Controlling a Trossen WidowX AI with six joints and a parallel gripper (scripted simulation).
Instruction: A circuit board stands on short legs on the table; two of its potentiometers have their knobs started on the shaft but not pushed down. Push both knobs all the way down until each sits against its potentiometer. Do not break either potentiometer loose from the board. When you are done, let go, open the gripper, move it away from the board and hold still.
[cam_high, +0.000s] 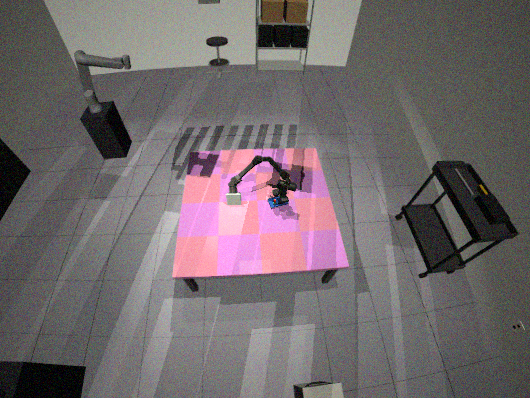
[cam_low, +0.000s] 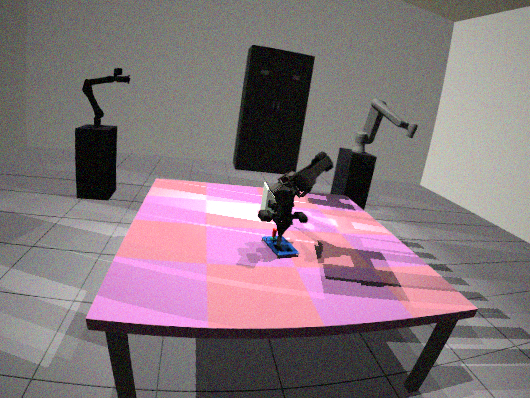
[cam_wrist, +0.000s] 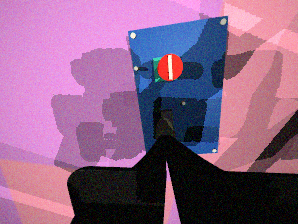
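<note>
My gripper tip is now 60 mm past the red knob and 10 mm above it.
</note>
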